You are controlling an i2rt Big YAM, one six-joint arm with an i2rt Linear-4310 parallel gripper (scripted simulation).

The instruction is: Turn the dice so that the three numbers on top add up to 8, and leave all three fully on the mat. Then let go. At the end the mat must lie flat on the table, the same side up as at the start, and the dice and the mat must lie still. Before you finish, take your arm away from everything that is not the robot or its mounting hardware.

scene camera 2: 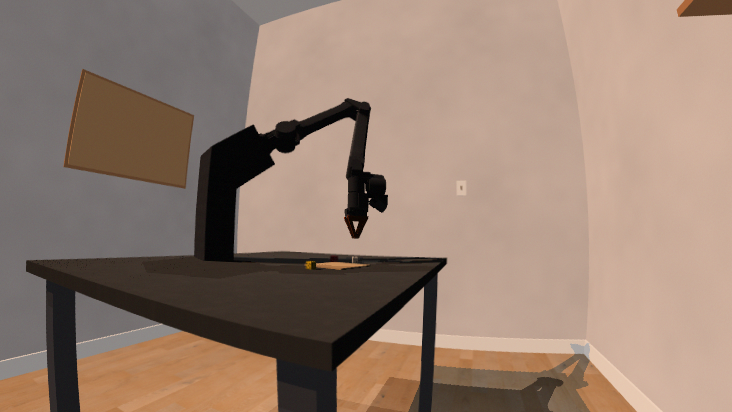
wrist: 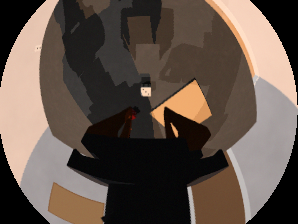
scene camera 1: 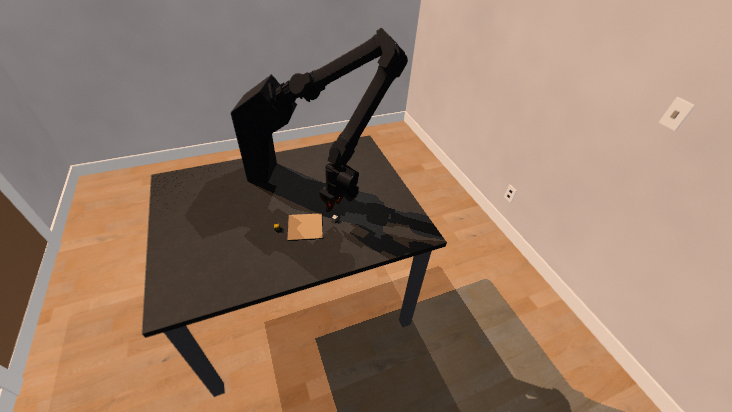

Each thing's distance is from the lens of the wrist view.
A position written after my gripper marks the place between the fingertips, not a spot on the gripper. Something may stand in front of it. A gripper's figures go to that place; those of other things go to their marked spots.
my gripper (wrist: 147, 110): 13 cm
tan mat (wrist: 190, 102): 24 cm
